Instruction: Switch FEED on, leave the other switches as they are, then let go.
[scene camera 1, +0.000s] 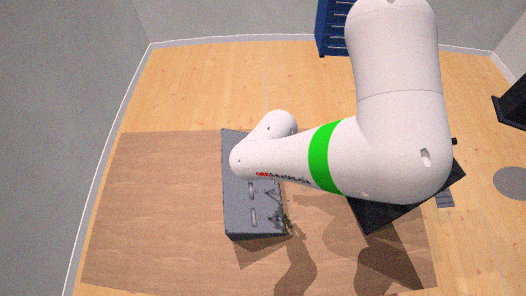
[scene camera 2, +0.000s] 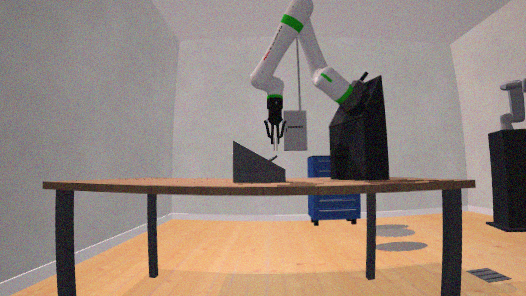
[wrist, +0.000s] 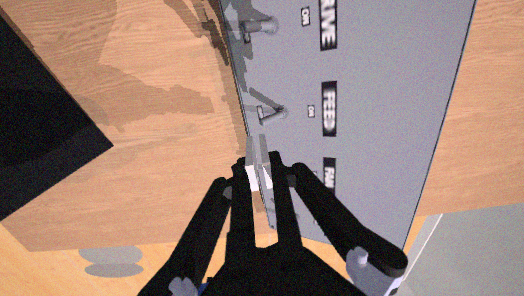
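Pixels of known places: gripper, fingertip midpoint: (scene camera 1: 275, 181) (scene camera 2: 275, 150) (wrist: 257, 145); arm's base, link origin: (scene camera 2: 352, 101).
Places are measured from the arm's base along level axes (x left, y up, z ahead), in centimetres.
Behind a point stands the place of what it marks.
Note:
The grey sloped switch panel (scene camera 1: 237, 205) {z 54.7, x 26.3, y -27.5 cm} (scene camera 2: 250, 167) {z 47.2, x 35.8, y -37.0 cm} (wrist: 390, 100) {z 57.7, x 21.0, y -27.3 cm} stands on the table. In the wrist view, the FEED lever (wrist: 271, 116) {z 44.8, x 13.9, y -31.9 cm} leans left to the side away from its ON mark, beside the FEED label (wrist: 329, 109) {z 52.3, x 17.4, y -30.8 cm}. The DRIVE lever (wrist: 260, 26) {z 40.1, x 24.4, y -31.9 cm} leans the same way. The FAN label (wrist: 329, 172) {z 57.2, x 7.4, y -30.8 cm} is partly covered by a finger, and the FAN lever is hidden. My gripper (scene camera 2: 275, 148) {z 43.3, x 10.9, y -27.2 cm} (wrist: 257, 145) {z 43.3, x 10.9, y -27.2 cm} is shut with nothing seen between its narrow-set fingertips. It points down above the panel; its tips are a little above the levers and apart from the FEED lever.
The black robot pedestal (scene camera 1: 372, 217) {z -0.8, x 13.7, y -28.6 cm} (scene camera 2: 357, 145) {z -0.8, x 13.7, y -26.7 cm} (wrist: 45, 125) {z 9.0, x 1.9, y -35.8 cm} stands on the table (scene camera 1: 150, 200) {z 102.7, x 36.6, y -44.0 cm} (scene camera 2: 150, 186) {z 69.8, x 73.5, y -44.3 cm} to the right of the panel in the scene views. A blue drawer cabinet (scene camera 2: 334, 206) stands behind the table. A grey box (scene camera 2: 295, 132) shows behind the gripper.

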